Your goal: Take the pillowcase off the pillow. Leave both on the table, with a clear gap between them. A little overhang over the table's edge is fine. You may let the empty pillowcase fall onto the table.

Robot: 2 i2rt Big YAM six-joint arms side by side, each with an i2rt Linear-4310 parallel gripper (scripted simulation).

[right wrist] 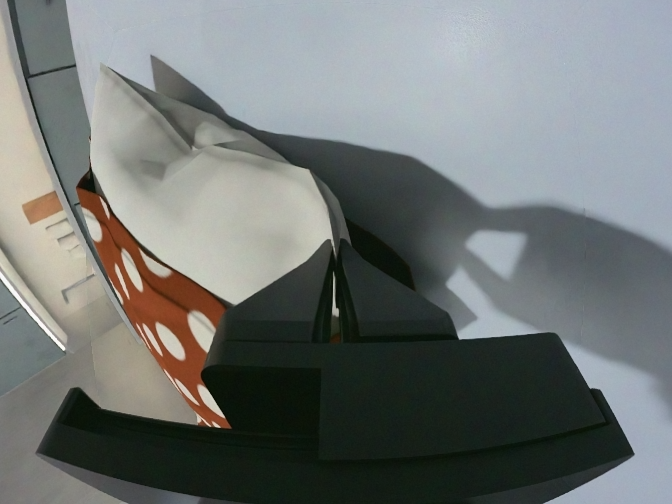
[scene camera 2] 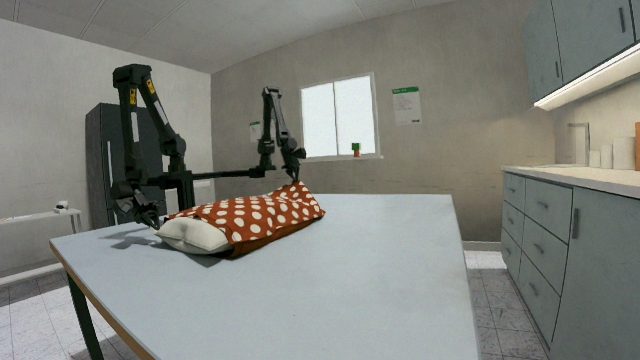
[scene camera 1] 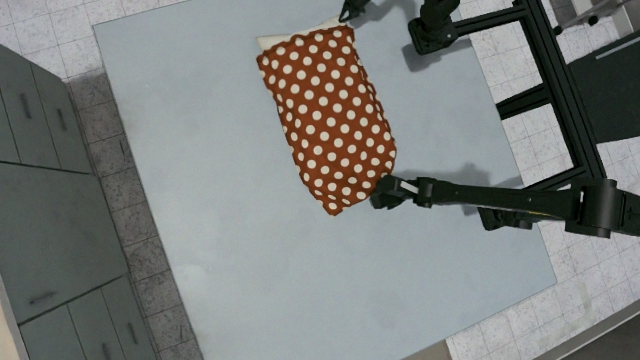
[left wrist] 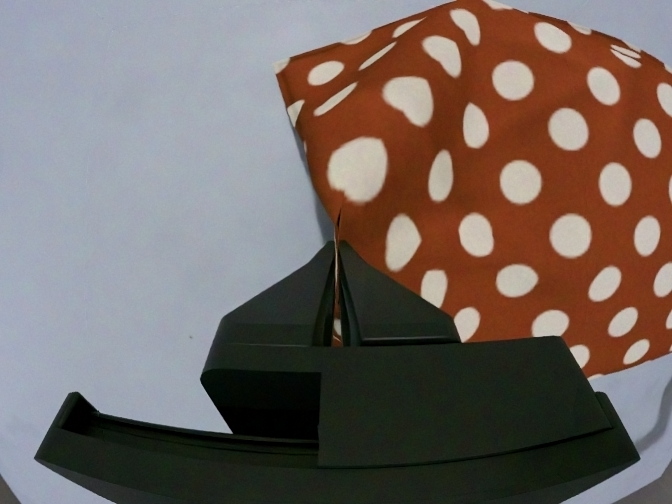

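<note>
Through the left wrist view I see my left gripper [left wrist: 337,252] together with a red-brown pillowcase [left wrist: 503,167]. The right wrist view gives me my right gripper [right wrist: 335,251], a cream pillow [right wrist: 214,203] and, here too, the pillowcase [right wrist: 176,318]. In scene camera 2 I find the pillow [scene camera 2: 191,235] and the pillowcase [scene camera 2: 249,222], while scene camera 1 shows me the pillowcase [scene camera 1: 337,131].
</note>
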